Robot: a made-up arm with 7 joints.
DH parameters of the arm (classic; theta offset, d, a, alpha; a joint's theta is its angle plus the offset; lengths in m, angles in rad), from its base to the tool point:
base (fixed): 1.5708 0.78 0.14 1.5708
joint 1: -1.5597 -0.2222 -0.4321 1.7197
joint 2: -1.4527 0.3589 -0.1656 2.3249
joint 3: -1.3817 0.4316 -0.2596 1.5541
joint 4: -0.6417 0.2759 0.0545 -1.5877
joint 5: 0 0.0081 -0.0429 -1.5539
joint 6: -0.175 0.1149 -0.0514 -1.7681
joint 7: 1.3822 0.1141 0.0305 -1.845
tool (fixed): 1.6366 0.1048 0 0
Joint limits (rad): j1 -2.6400..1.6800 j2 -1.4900..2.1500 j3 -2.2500..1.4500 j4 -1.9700..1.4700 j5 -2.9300..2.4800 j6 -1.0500..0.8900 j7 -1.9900..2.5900
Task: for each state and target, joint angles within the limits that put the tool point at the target. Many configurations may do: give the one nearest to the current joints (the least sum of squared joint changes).
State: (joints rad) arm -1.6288 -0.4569 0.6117 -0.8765 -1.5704 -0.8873 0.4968
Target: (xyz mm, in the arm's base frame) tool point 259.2 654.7 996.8
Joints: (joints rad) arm -1.7999 -0.3955 0.6929 -0.2657 -1.5997 -0.5525 0.6588
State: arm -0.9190 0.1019 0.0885 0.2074 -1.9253 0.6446 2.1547
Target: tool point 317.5 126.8 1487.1
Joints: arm -0.4968 -0.1568 -0.0367 -0.0536 -2.5339 0.3813 2.3507
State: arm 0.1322 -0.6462 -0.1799 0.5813 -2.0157 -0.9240 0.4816
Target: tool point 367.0 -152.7 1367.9
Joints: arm -0.1083 -0.4206 -0.2464 0.7028 -2.5863 -1.0500 1.0144
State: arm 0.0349 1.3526 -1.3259 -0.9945 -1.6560 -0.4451 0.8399
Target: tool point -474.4 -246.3 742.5
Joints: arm 0.2799 1.9954 -1.5786 -0.9556 -1.7780 -0.4411 0.9640
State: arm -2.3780 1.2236 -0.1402 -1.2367 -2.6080 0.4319 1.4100
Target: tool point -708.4 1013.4 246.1
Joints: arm -2.6272 1.4587 -0.2349 -1.2399 -2.5269 0.4337 1.3803
